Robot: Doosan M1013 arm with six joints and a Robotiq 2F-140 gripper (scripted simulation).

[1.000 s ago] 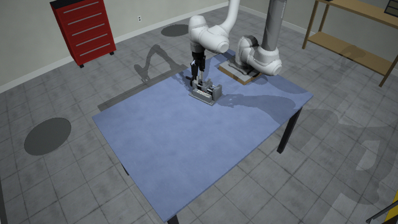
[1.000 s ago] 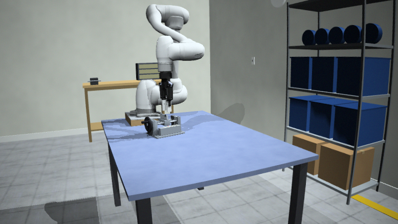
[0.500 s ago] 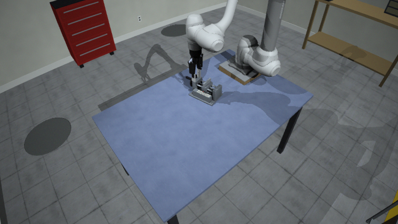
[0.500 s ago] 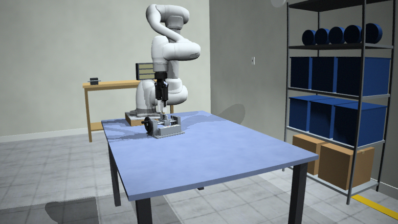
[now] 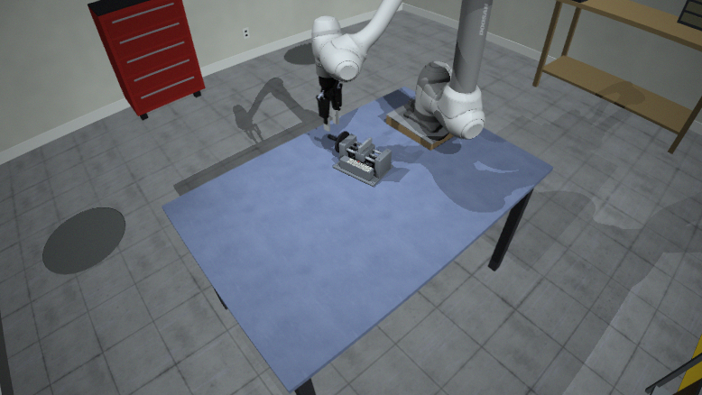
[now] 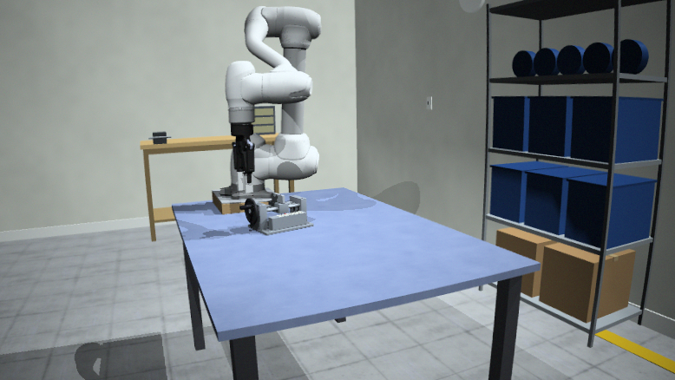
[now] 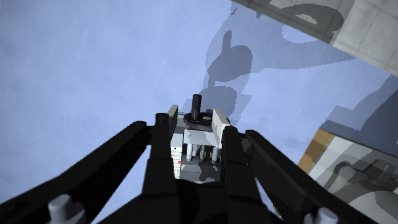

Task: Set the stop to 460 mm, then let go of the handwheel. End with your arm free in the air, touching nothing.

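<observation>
The black handwheel is 10 mm behind my hand, 10 mm to the left of it and 90 mm below it. The rest, counted from my hand: grey stop block 40 mm behind, 140 mm to the left, 100 mm below.
</observation>
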